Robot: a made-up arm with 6 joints.
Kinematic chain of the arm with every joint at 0, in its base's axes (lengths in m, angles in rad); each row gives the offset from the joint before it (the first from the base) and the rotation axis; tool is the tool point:
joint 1: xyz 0 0 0.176 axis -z
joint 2: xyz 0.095 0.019 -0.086 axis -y
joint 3: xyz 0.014 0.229 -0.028 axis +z
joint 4: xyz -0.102 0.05 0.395 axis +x
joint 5: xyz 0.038 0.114 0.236 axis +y
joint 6: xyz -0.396 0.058 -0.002 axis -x
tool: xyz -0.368 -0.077 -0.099
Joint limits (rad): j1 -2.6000..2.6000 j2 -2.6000..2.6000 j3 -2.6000..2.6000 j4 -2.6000..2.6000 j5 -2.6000..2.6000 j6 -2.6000..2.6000
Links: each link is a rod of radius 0.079 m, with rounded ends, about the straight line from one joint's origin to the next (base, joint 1, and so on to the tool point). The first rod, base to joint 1, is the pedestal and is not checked.
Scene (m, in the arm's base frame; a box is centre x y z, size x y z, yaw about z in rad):
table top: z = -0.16
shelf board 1: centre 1 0.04 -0.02 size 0.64 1.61 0.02 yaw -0.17
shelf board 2: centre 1 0.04 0.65 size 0.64 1.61 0.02 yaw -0.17
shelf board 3: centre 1 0.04 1.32 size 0.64 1.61 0.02 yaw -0.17
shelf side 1: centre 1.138 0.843 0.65 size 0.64 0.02 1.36 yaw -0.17
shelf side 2: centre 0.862 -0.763 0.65 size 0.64 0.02 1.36 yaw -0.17
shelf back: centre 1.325 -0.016 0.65 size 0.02 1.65 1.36 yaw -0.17
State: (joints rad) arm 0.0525 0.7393 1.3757 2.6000 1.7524 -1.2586
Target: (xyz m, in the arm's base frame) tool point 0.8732 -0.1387 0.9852
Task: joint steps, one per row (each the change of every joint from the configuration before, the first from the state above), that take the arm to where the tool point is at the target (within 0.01 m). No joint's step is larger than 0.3 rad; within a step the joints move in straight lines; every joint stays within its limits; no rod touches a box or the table.
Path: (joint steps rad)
1: -0.0190 -0.0309 -0.2500 -0.0679 -0.0806 -0.0005
2: -0.0191 -0.0310 -0.2499 -0.0679 -0.0807 -0.0006
3: -0.0190 -0.0309 -0.2500 -0.0680 -0.0806 -0.0005
4: -0.0191 -0.0310 -0.2499 -0.0679 -0.0807 -0.0005
5: 0.0829 0.1132 0.2866 -0.1437 -0.0582 -0.1777
6: 0.0829 0.1131 0.2866 -0.1438 -0.0582 -0.1777
7: 0.0829 0.1132 0.2867 -0.1437 -0.0582 -0.1777
8: 0.0829 0.1131 0.2866 -0.1438 -0.0582 -0.1777
9: 0.0743 -0.2550 0.0486 -0.0652 0.1853 0.1886
10: 0.0743 -0.2550 0.0487 -0.0651 0.1853 0.1885
11: 0.0743 -0.2550 0.0486 -0.0652 0.1854 0.1886

